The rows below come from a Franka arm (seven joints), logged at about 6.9 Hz.
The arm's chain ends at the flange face. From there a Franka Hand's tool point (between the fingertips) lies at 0.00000 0.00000 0.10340 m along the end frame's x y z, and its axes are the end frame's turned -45 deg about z.
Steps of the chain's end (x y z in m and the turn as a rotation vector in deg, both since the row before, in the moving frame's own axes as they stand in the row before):
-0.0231, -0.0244, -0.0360, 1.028, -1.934, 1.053
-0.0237, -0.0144, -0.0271, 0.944, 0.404, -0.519
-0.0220, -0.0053, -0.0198, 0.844, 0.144, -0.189
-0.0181, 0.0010, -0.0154, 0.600, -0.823, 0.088
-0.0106, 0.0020, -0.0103, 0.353, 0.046, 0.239
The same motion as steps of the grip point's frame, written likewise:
-0.0002, -0.0374, -0.0361, 2.094, -0.641, 1.053
-0.0049, -0.0276, -0.0271, 0.382, 0.953, -0.519
-0.0105, -0.0202, -0.0198, 0.495, 0.699, -0.189
-0.0138, -0.0139, -0.0154, 1.006, -0.158, 0.088
-0.0084, -0.0065, -0.0103, 0.217, 0.282, 0.239

